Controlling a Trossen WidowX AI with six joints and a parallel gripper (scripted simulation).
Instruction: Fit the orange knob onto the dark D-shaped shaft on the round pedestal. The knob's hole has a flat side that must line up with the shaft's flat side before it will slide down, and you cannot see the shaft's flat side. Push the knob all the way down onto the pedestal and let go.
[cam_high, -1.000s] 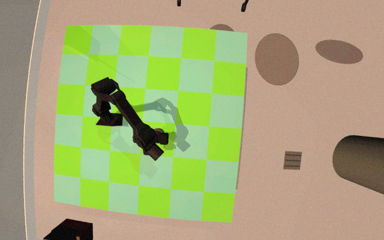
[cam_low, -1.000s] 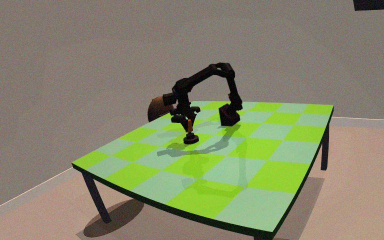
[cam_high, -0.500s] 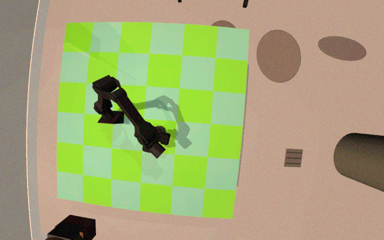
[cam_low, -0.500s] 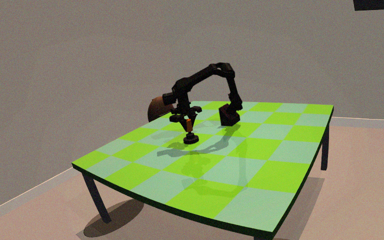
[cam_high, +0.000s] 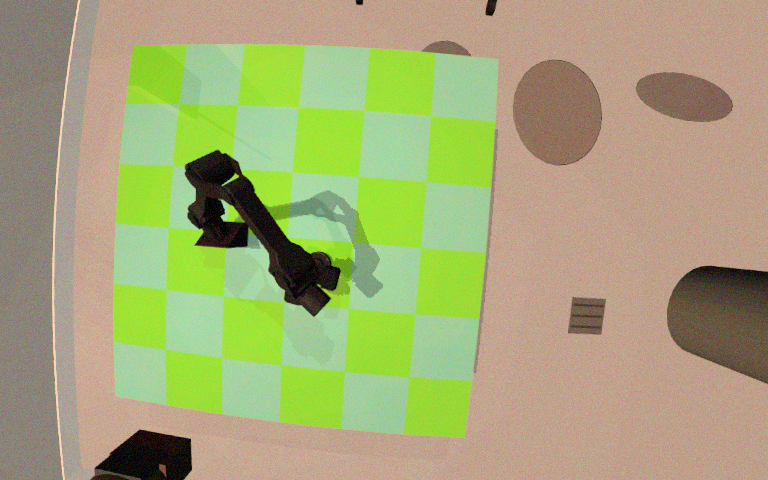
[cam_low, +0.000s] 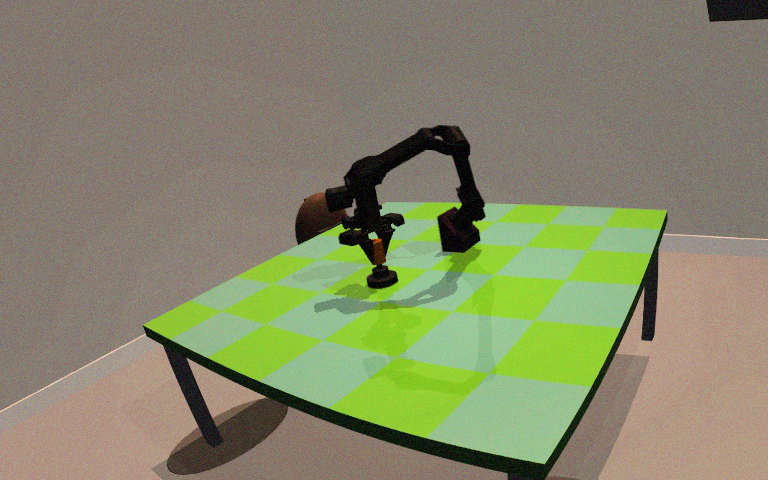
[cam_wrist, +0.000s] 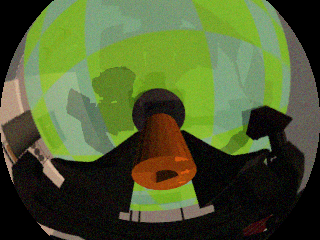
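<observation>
My gripper tip is now 20 mm below the orange knob. The rest, counted from my gripper tip: dark round pedestal: 40 mm below.
</observation>
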